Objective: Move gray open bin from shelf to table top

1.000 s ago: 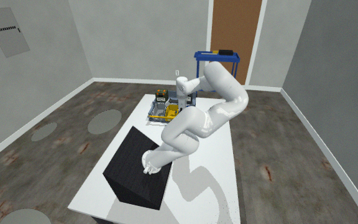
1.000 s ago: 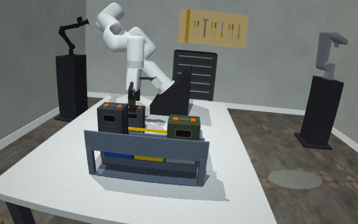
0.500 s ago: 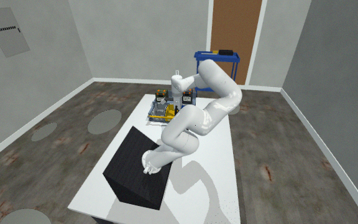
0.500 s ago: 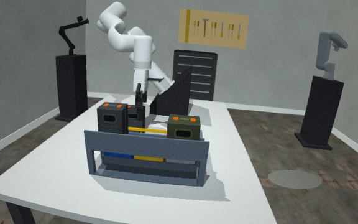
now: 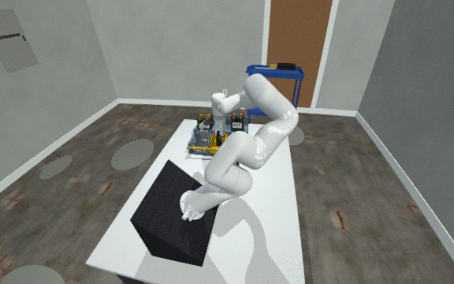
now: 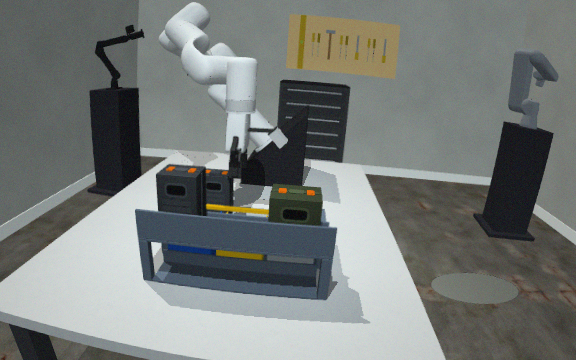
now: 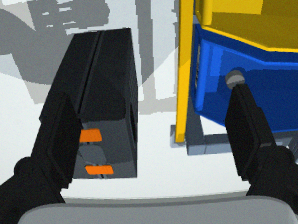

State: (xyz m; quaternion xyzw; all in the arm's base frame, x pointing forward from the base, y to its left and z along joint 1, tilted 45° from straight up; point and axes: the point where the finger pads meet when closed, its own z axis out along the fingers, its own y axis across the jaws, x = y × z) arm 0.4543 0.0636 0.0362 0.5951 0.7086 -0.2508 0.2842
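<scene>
My hand is 30 mm short of the yellow bar, 40 mm to the right of it and 100 mm above it. The rest, counted from my hand: blue bin (140 mm ahead, 50 mm to the right, 120 mm below); gray open bin (120 mm ahead, 170 mm to the left, 120 mm below); yellow bin (130 mm ahead, 60 mm to the left, 120 mm below).
</scene>
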